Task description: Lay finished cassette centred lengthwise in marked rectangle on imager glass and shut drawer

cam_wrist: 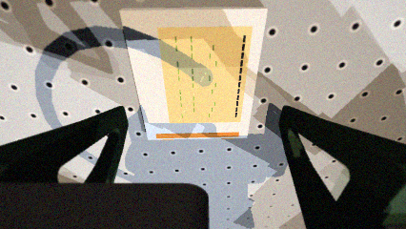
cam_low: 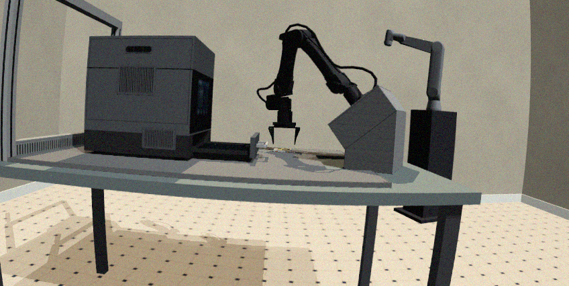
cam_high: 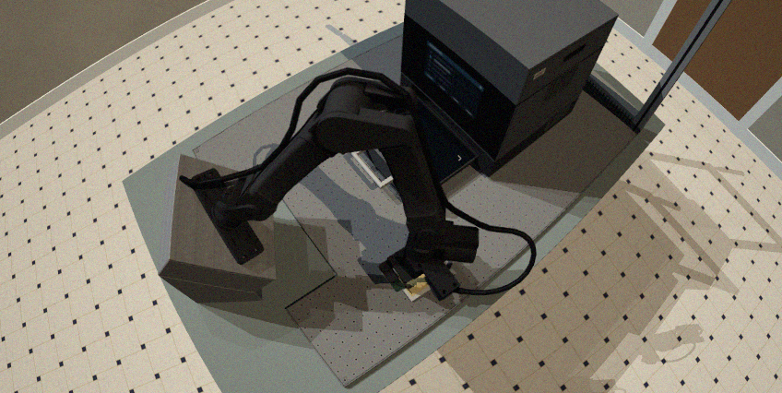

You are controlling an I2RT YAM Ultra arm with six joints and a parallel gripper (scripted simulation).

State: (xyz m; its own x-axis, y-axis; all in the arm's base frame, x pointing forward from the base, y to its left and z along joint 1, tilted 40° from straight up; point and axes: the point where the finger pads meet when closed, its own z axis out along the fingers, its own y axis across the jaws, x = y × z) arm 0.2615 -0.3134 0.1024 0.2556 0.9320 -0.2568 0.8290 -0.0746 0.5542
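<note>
The cassette lies 3 cm below my hand. From my hand the other things lie so: drawer 29 cm ahead, 19 cm to the left.
</note>
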